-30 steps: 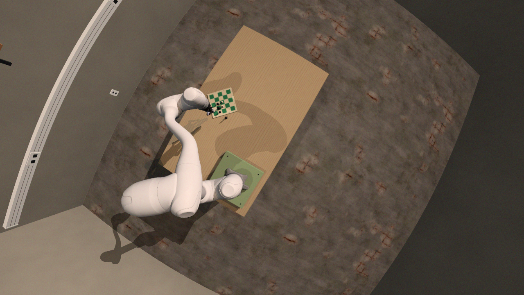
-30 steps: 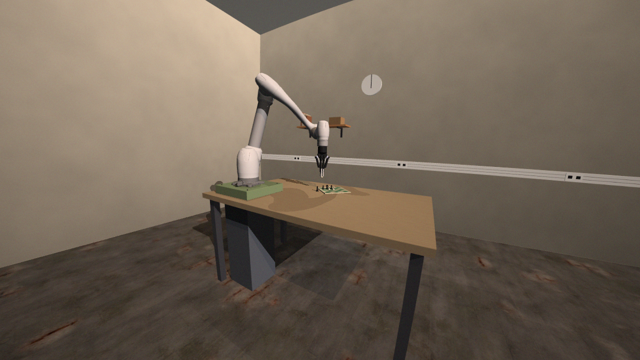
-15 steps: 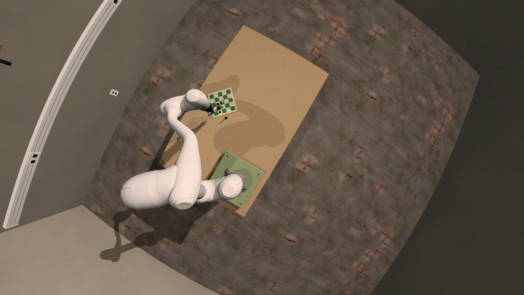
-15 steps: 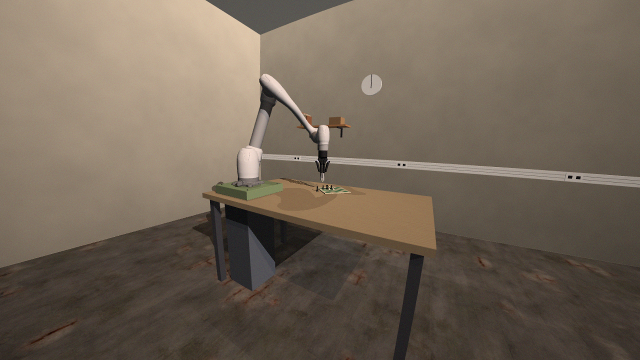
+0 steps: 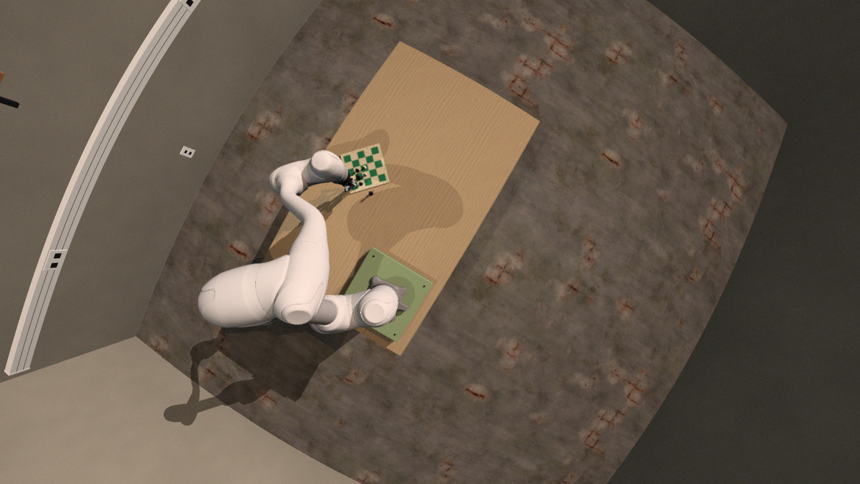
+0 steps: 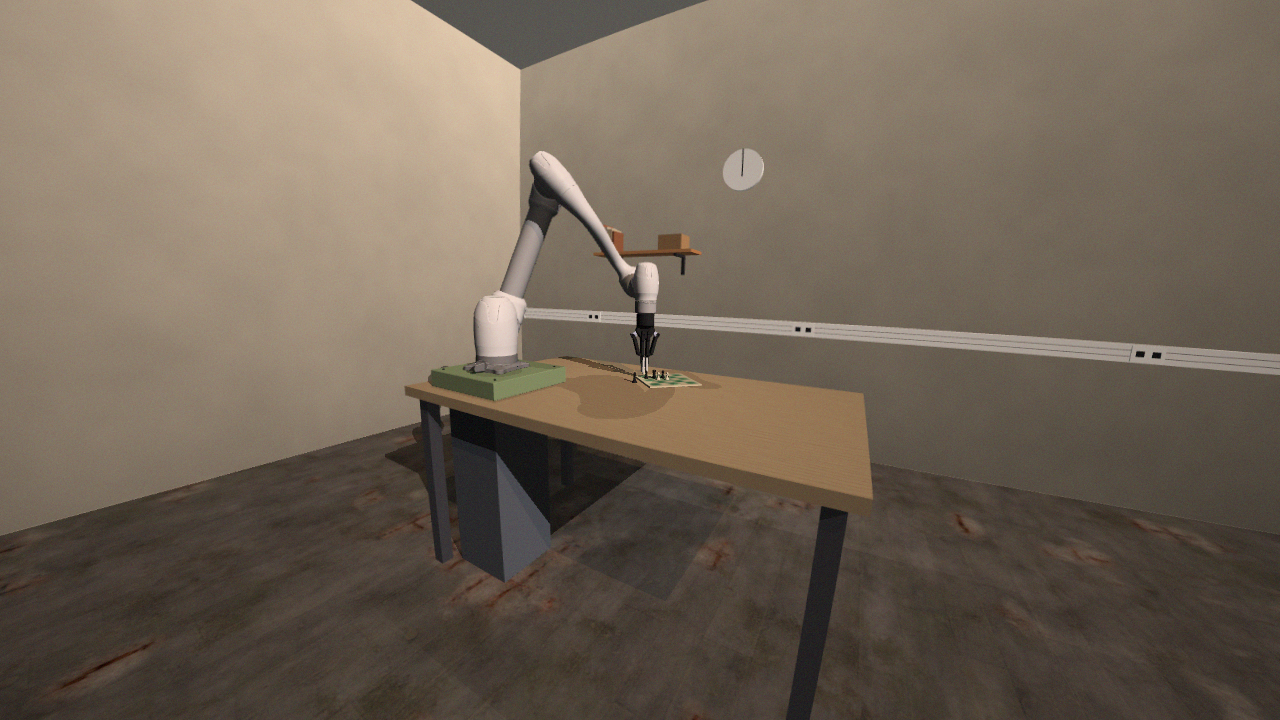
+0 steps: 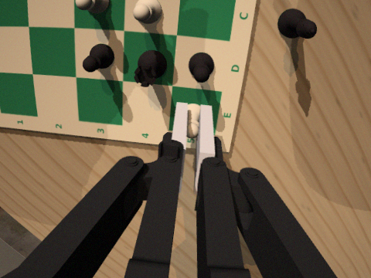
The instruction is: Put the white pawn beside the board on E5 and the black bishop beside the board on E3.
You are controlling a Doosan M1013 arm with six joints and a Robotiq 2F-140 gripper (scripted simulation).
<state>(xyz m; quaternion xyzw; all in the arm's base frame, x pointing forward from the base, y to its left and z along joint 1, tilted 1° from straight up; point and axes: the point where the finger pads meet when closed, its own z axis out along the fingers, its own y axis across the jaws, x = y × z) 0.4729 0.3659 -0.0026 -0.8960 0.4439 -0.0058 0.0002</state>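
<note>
The chessboard is 110 mm ahead of my hand, 10 mm to the right of it and 60 mm below it.
</note>
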